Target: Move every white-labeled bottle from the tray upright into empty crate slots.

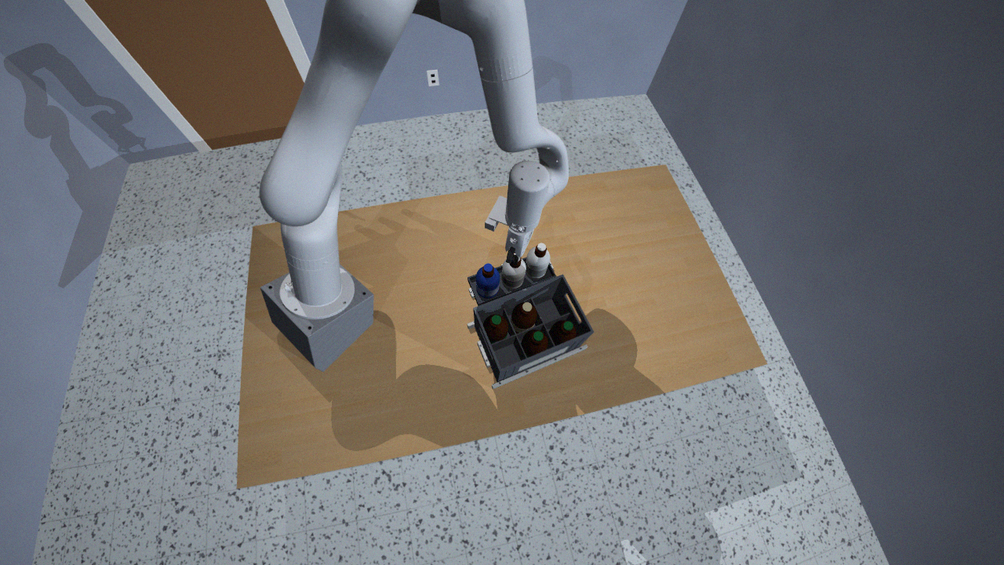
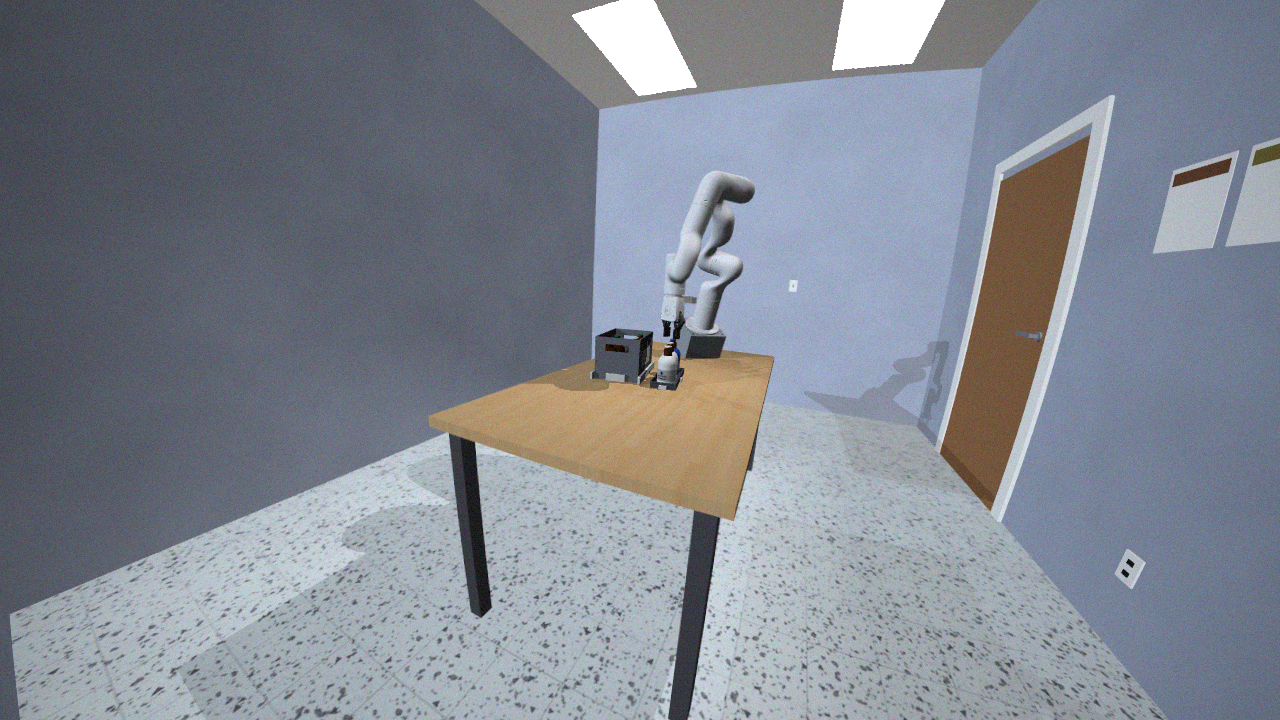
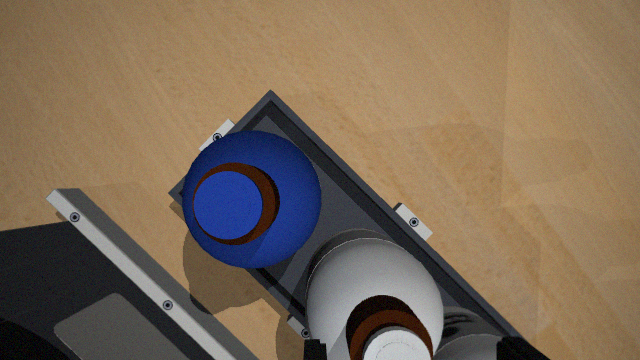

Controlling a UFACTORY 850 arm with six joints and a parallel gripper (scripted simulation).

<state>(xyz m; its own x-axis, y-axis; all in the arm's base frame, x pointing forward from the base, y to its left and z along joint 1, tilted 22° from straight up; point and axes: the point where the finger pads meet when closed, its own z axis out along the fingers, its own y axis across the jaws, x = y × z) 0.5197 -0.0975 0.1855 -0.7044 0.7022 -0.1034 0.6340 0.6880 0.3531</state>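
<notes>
The blue-labeled bottle is 9 cm behind my hand, 1 cm to the right of it and 11 cm below it. The rest, counted from my hand: crate 2 cm behind, 20 cm to the right, 11 cm below; then dark tray 18 cm below.
</notes>
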